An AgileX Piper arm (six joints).
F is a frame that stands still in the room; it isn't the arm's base.
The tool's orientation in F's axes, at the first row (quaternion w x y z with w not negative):
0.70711 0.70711 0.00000 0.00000
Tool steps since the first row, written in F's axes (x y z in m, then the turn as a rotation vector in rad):
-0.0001 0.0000 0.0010 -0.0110 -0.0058 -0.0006
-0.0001 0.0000 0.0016 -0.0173 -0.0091 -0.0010
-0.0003 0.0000 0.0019 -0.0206 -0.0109 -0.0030
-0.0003 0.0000 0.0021 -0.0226 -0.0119 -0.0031
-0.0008 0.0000 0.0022 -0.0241 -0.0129 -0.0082
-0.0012 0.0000 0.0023 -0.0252 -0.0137 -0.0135
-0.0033 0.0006 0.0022 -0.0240 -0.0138 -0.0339
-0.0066 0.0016 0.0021 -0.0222 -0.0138 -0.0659
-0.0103 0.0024 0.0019 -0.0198 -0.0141 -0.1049
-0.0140 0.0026 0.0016 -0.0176 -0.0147 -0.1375
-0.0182 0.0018 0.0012 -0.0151 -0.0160 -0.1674
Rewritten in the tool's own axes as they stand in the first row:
-0.0001 0.0010 0.0000 -0.0110 -0.0006 0.0058
-0.0001 0.0016 0.0000 -0.0173 -0.0010 0.0091
-0.0003 0.0019 0.0000 -0.0206 -0.0030 0.0109
-0.0003 0.0021 0.0000 -0.0226 -0.0031 0.0119
-0.0008 0.0022 0.0000 -0.0241 -0.0082 0.0129
-0.0012 0.0023 0.0000 -0.0252 -0.0135 0.0137
-0.0033 0.0022 -0.0006 -0.0240 -0.0339 0.0138
-0.0066 0.0021 -0.0016 -0.0222 -0.0659 0.0138
-0.0103 0.0019 -0.0024 -0.0198 -0.1049 0.0141
-0.0140 0.0016 -0.0026 -0.0176 -0.1375 0.0147
-0.0182 0.0012 -0.0018 -0.0151 -0.1674 0.0160

